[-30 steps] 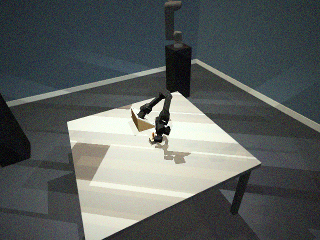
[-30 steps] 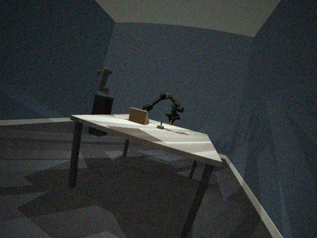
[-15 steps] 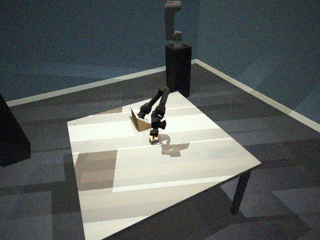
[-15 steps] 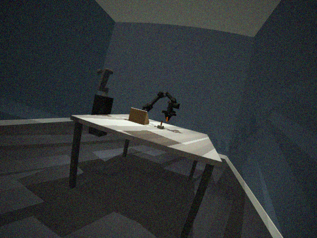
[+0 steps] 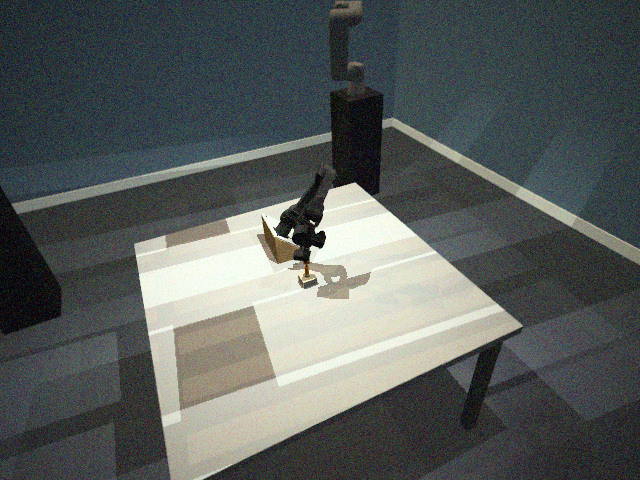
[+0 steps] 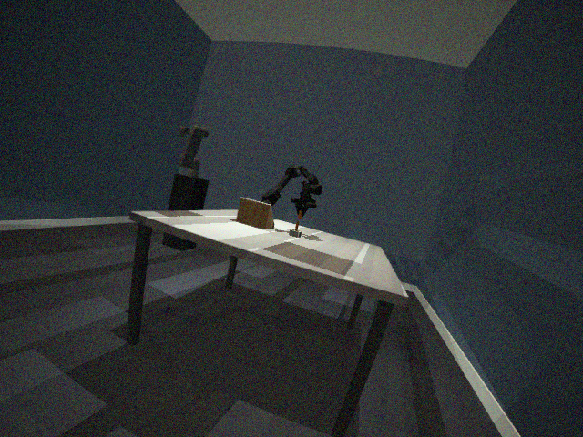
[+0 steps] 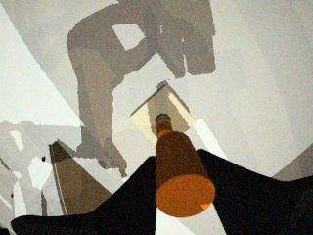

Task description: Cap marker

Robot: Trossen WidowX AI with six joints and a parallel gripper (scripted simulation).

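The holder block lies 11 cm below my gripper tip and 1 cm behind it. Also, from my gripper tip: orange cap: 1 cm above.
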